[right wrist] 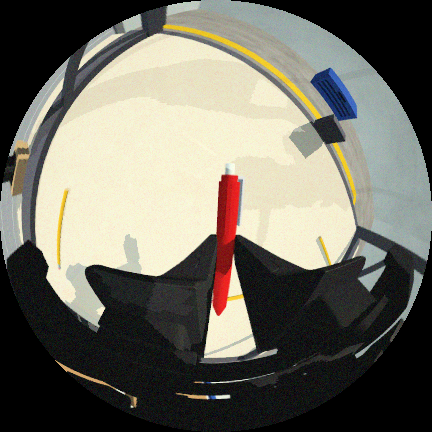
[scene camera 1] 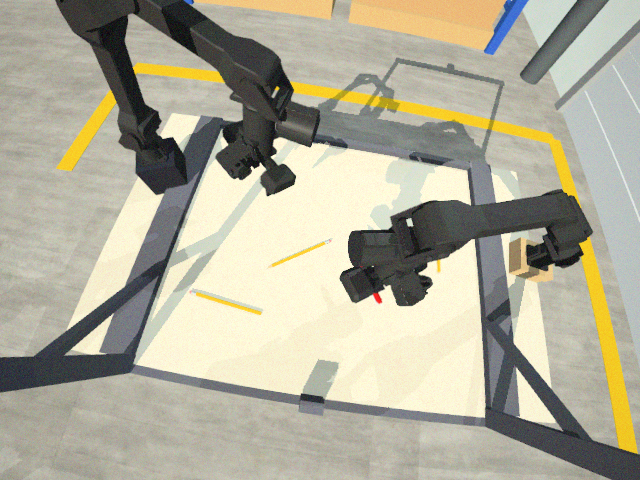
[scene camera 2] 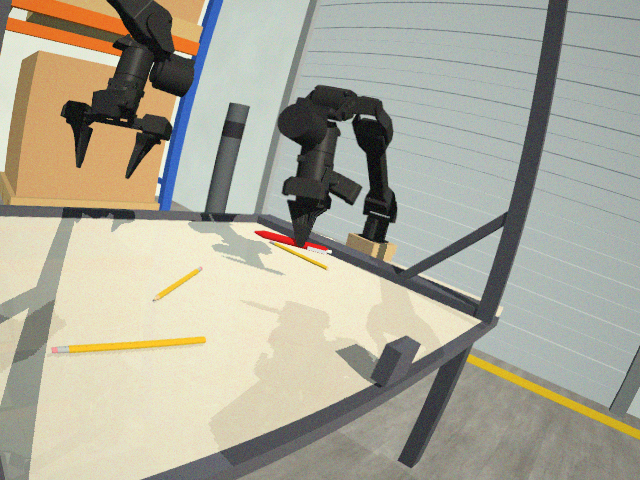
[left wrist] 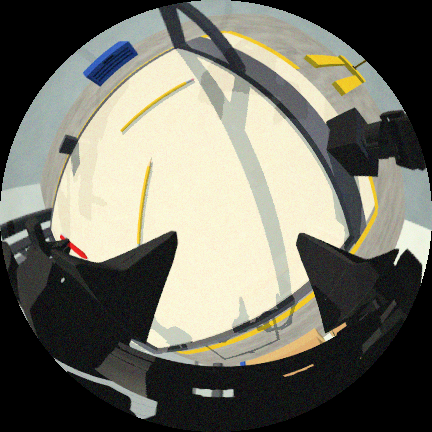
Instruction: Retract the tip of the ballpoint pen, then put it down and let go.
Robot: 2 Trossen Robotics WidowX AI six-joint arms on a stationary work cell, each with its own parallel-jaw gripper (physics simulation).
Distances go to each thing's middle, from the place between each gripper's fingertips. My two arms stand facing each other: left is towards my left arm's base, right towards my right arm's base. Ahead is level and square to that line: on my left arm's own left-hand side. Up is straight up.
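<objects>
Red ballpoint pen (right wrist: 230, 192): 10 mm ahead of my right hand and 10 mm to the left of it; going by their middles, it is the nearest to my right hand of the things named here. Small grey block (scene camera 2: 397, 356): 60 mm below my right hand, 70 mm to the left of it, 270 mm behind it. Small tan block (scene camera 1: 518, 266): 200 mm ahead of my right hand, 470 mm to the right of it and 60 mm below it.
Counted from my left hand, the red ballpoint pen is 300 mm to the right, 150 mm behind and 60 mm below; the small grey block is 240 mm to the right, 430 mm behind and 120 mm below; the small tan block is 770 mm to the right, 40 mm ahead and 120 mm below.
</objects>
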